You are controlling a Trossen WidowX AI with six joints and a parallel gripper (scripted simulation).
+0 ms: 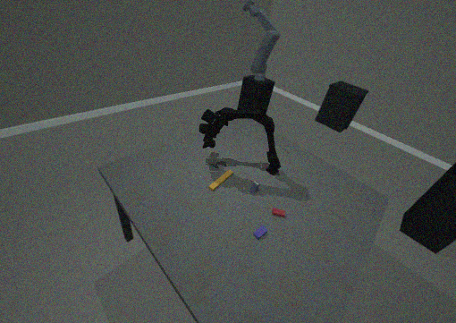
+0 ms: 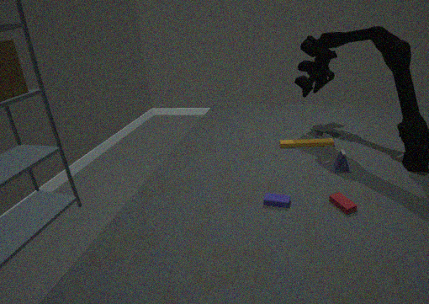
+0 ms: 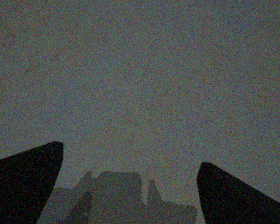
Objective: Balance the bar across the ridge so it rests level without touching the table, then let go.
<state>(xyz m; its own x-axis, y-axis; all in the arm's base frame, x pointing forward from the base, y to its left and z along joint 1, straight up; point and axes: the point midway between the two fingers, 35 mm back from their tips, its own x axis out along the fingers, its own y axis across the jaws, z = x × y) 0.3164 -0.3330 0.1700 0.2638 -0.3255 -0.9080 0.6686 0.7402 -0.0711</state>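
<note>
Now: the yellow bar 10 mm ahead of my gripper tip, 200 mm to the left of it and 130 mm below it. Round my gripper tip: purple block 100 mm ahead, 570 mm to the left, 130 mm below; then red block 70 mm behind, 560 mm to the left, 130 mm below.
</note>
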